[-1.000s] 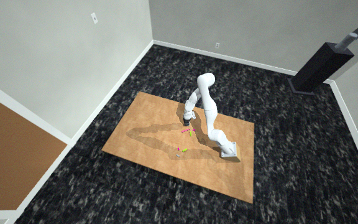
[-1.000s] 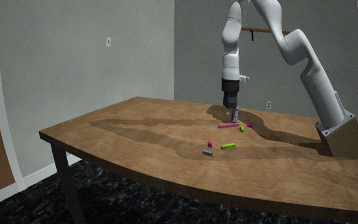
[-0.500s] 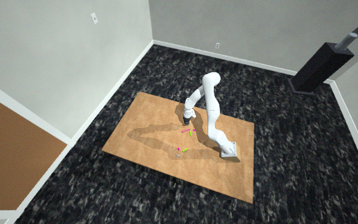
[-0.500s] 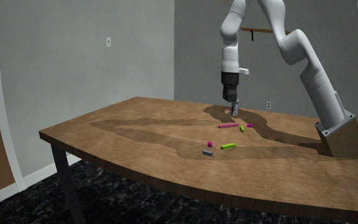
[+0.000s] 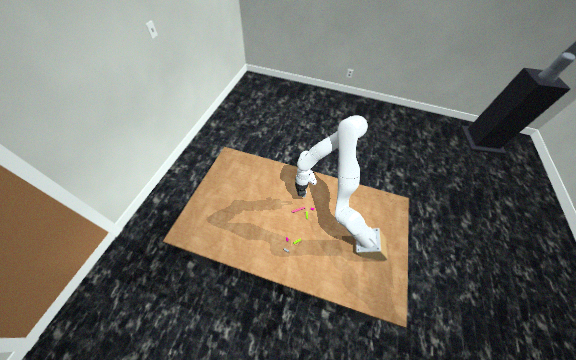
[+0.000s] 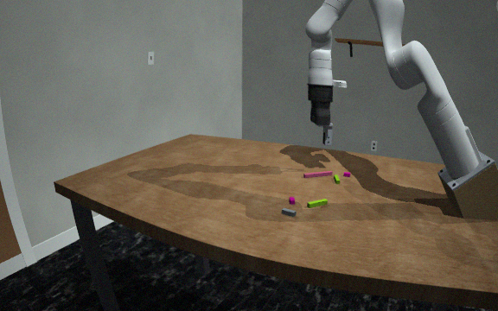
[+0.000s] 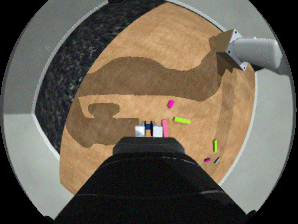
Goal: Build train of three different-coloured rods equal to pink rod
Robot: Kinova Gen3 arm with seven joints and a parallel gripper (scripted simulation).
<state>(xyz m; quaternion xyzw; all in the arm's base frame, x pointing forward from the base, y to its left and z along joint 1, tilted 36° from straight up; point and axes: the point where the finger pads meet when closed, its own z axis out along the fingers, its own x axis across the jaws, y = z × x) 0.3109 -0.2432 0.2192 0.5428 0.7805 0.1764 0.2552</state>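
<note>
My hand is 20 mm short of the pink rod, 60 mm to the right of it and 90 mm above it. Also, from my hand: blue rod: 10 mm below; then grey rod: 60 mm ahead, 330 mm to the left, 90 mm below.
</note>
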